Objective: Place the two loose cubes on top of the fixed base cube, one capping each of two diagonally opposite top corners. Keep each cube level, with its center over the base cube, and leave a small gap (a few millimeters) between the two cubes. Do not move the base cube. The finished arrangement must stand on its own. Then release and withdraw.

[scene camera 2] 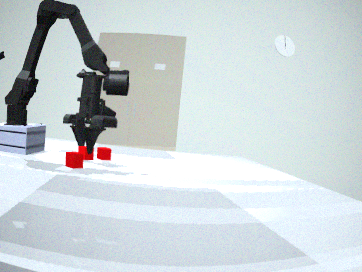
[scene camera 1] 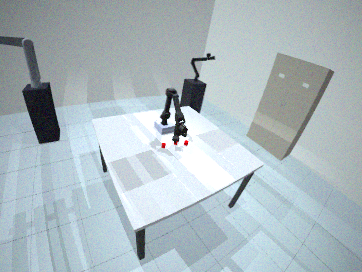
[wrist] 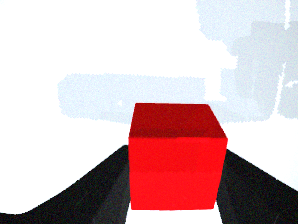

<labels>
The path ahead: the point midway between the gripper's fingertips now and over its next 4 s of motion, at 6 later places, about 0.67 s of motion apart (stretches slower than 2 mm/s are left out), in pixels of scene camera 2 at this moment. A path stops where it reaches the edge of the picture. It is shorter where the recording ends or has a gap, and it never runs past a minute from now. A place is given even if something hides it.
My gripper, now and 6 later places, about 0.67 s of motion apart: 85, 153; 88, 138; 88, 122; 92, 117; 102, 125; 106, 132; 106, 140
</labels>
